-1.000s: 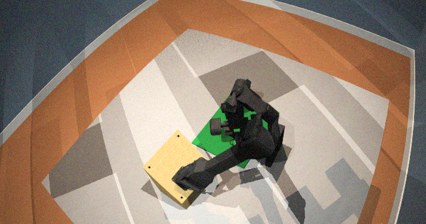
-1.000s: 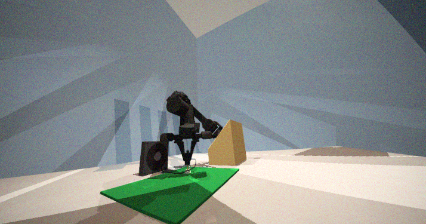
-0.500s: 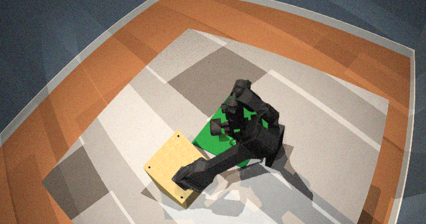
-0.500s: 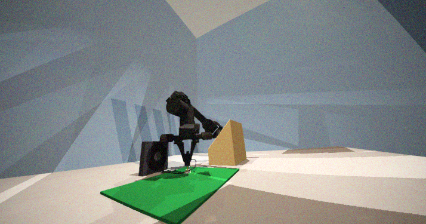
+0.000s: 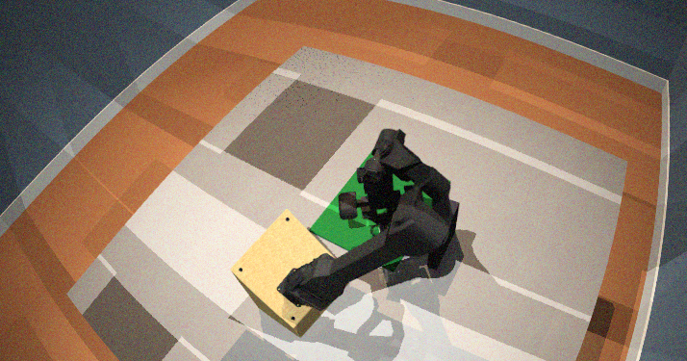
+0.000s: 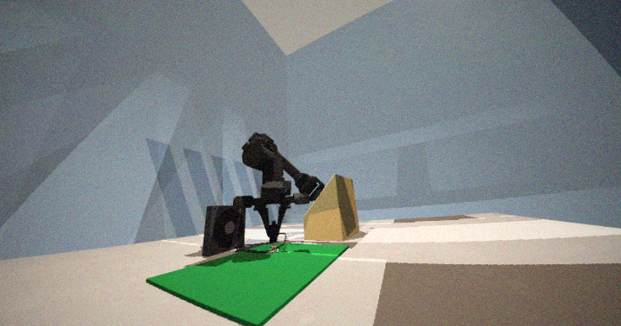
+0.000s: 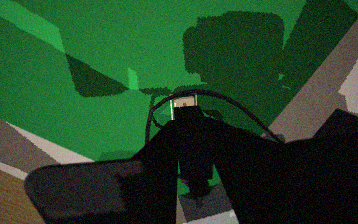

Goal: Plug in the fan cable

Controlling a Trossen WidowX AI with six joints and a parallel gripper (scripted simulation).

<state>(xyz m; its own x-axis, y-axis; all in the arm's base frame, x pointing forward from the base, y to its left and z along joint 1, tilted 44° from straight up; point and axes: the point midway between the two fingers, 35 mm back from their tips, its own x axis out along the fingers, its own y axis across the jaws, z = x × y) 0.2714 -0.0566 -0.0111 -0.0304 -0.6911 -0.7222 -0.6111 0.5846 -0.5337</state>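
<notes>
My gripper tip is 4 cm above the four-pin header and 1 cm past it. From my gripper tip the other things lie so: black fan: 15 cm to the right, 2 cm ahead, 2 cm above; then fan plug: 1 cm behind, 1 cm above; then green board: 6 cm ahead, 5 cm below, 4 cm to the left.
</notes>
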